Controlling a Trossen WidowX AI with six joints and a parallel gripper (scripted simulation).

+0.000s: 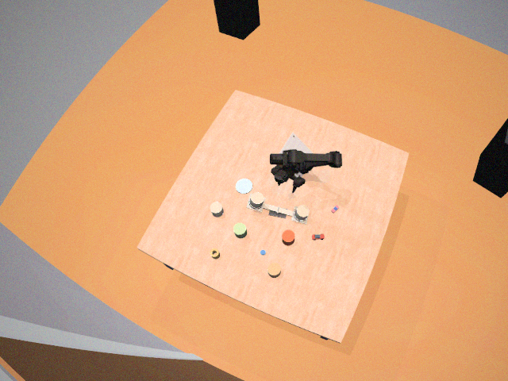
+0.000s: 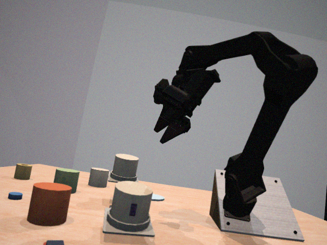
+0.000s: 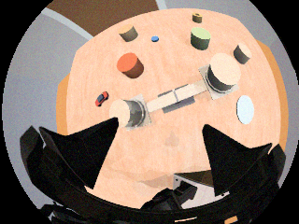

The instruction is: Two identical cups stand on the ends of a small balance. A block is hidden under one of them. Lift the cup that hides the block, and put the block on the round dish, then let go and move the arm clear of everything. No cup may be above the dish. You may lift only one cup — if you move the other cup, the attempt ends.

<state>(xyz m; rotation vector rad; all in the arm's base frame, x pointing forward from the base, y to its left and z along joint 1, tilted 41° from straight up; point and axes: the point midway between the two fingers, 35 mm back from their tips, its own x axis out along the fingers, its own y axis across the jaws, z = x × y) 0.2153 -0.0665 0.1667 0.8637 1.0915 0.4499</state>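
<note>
The pale-green block is 20 mm ahead of my gripper tip, 110 mm to the left of it and 160 mm below it. From my gripper tip the other things lie so: small balance (70 mm ahead, 10 mm to the right, 170 mm below); red toy car (80 mm ahead, 260 mm to the left, 190 mm below); red-orange cylinder (160 mm ahead, 130 mm to the left, 160 mm below).
</note>
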